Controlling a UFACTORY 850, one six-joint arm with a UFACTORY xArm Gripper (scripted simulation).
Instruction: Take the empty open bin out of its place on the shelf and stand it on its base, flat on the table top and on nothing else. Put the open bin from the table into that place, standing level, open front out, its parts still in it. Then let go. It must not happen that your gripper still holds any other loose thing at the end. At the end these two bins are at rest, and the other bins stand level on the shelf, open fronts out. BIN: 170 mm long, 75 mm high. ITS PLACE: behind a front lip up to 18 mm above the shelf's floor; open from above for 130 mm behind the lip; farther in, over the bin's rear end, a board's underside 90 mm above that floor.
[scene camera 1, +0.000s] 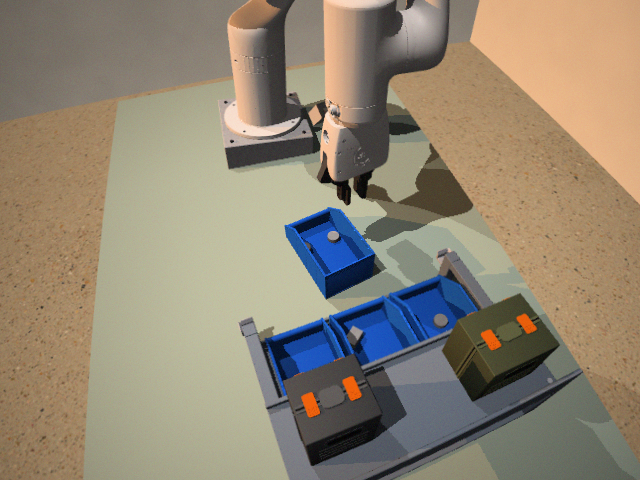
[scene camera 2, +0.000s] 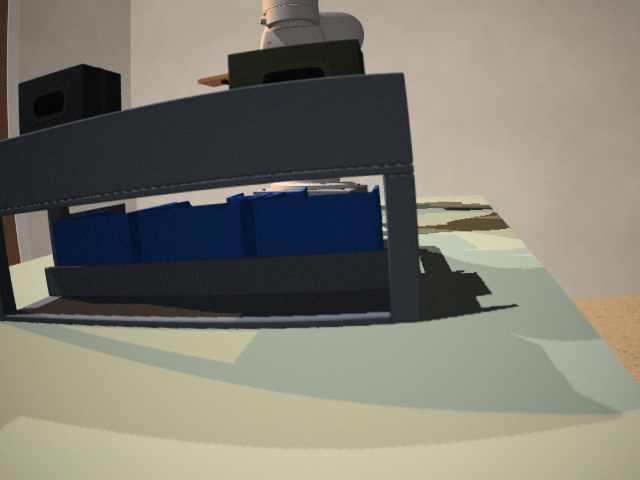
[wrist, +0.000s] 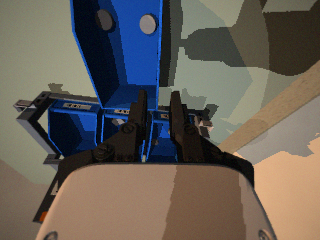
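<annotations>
Olive box: visible in scene camera 1 and scene camera 2. Wrist view does not show the box, hidden by my gripper. Same spot on the box: (scene camera 2: 344, 57) and (scene camera 1: 548, 353).
</annotations>
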